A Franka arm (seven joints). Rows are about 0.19 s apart.
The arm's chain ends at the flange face. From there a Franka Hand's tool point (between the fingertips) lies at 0.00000 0.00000 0.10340 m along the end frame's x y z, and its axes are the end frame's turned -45 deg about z.
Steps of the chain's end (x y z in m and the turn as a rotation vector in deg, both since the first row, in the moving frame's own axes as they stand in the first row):
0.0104 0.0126 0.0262 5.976 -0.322 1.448
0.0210 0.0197 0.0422 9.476 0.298 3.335
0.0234 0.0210 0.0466 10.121 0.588 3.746
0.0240 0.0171 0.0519 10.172 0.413 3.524
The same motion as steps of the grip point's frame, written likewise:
0.0057 0.0083 0.0256 4.453 3.998 1.448
0.0137 0.0175 0.0408 6.490 6.911 3.335
0.0157 0.0197 0.0450 6.741 7.572 3.746
0.0187 0.0171 0.0503 6.901 7.485 3.524

